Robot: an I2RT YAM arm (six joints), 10 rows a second.
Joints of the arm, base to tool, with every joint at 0 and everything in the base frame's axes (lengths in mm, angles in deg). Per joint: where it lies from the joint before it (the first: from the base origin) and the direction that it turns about. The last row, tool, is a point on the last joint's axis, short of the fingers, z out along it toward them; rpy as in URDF.
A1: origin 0.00 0.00 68.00 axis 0 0 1
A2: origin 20.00 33.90 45.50 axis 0 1 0
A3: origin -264.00 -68.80 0.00 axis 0 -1 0
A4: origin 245.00 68.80 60.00 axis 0 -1 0
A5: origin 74.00 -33.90 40.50 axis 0 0 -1
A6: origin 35.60 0.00 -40.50 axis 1 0 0
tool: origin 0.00 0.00 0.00 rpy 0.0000 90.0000 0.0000
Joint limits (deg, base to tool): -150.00..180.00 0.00..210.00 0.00..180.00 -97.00..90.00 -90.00..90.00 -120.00..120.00
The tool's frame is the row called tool.
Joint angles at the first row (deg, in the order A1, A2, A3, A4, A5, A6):
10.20 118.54 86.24 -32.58 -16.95 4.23
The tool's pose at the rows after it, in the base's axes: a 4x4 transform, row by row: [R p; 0 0 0 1], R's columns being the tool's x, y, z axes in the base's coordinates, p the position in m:
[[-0.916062, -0.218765, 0.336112, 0.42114], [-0.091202, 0.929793, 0.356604, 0.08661], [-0.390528, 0.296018, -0.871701, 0.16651], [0, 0, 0, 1]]
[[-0.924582, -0.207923, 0.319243, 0.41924], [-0.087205, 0.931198, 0.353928, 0.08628], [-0.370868, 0.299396, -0.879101, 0.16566], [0, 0, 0, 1]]
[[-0.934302, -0.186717, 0.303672, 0.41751], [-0.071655, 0.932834, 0.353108, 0.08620], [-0.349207, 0.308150, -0.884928, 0.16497], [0, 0, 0, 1]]
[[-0.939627, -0.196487, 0.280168, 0.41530], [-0.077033, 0.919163, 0.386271, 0.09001], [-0.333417, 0.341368, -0.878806, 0.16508], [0, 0, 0, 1]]
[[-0.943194, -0.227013, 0.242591, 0.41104], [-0.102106, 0.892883, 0.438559, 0.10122], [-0.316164, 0.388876, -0.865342, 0.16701], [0, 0, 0, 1]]
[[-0.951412, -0.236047, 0.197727, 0.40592], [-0.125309, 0.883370, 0.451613, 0.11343], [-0.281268, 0.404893, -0.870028, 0.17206], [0, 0, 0, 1]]
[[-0.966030, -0.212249, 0.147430, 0.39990], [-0.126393, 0.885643, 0.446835, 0.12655], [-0.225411, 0.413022, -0.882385, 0.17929], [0, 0, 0, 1]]
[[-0.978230, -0.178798, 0.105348, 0.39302], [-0.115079, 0.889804, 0.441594, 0.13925], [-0.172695, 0.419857, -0.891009, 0.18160], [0, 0, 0, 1]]
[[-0.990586, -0.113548, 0.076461, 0.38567], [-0.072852, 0.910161, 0.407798, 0.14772], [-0.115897, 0.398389, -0.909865, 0.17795], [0, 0, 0, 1]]
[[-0.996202, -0.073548, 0.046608, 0.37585], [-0.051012, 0.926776, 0.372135, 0.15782], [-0.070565, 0.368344, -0.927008, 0.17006], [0, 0, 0, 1]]
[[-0.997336, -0.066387, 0.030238, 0.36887], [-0.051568, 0.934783, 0.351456, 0.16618], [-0.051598, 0.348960, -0.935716, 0.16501], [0, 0, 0, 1]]
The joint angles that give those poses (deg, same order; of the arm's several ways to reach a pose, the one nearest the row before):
10.24 118.56 86.22 -33.32 -16.93 4.38
10.24 118.56 86.21 -34.43 -16.95 4.71
10.26 118.56 86.22 -35.42 -17.06 5.76
10.66 118.54 86.24 -36.16 -19.14 5.96
12.01 118.39 86.43 -37.26 -22.24 5.98
13.72 118.28 87.70 -40.45 -23.07 6.48
15.66 118.24 89.67 -44.86 -22.98 8.69
17.61 118.24 90.44 -47.49 -22.90 11.66
19.18 118.26 89.91 -48.88 -21.10 15.97
21.12 118.26 88.31 -49.21 -19.29 19.27
22.68 118.26 87.24 -49.08 -18.22 20.77

